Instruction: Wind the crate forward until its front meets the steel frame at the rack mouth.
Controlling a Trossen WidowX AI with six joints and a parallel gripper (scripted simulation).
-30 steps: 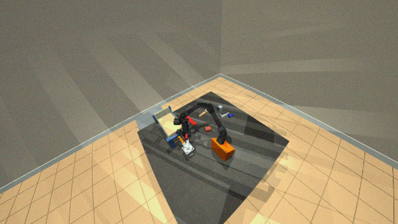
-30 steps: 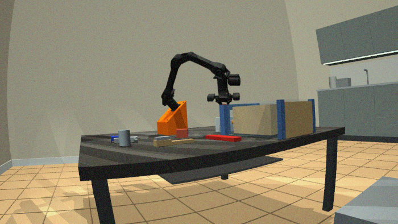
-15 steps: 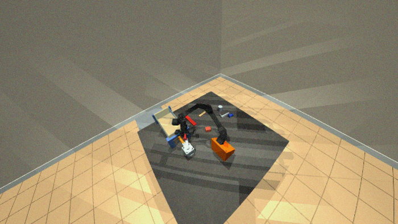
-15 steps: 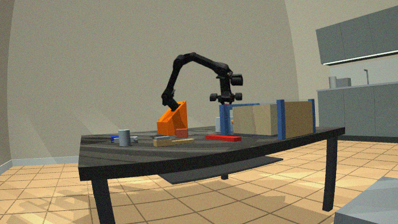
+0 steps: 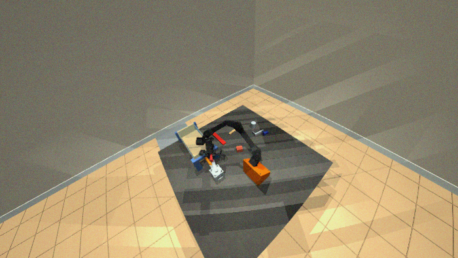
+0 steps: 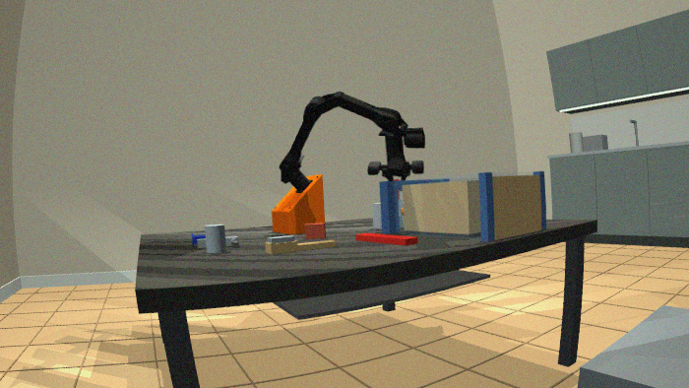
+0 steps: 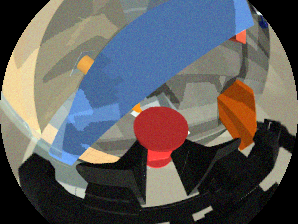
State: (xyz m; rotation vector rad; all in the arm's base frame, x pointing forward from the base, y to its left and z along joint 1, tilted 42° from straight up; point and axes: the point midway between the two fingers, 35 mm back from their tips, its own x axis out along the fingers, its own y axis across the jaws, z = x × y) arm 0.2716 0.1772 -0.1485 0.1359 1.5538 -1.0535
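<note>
The grey winch lies 100 mm below my gripper tip, 100 mm behind it and 10 mm to the left of it. Also, from my gripper tip: wooden-handled tool 460 mm to the right, 260 mm ahead, 110 mm below; clear-panelled cubby 320 mm ahead, 30 mm to the left, 10 mm below; flat red bar 280 mm ahead, 230 mm to the right, 120 mm below.
</note>
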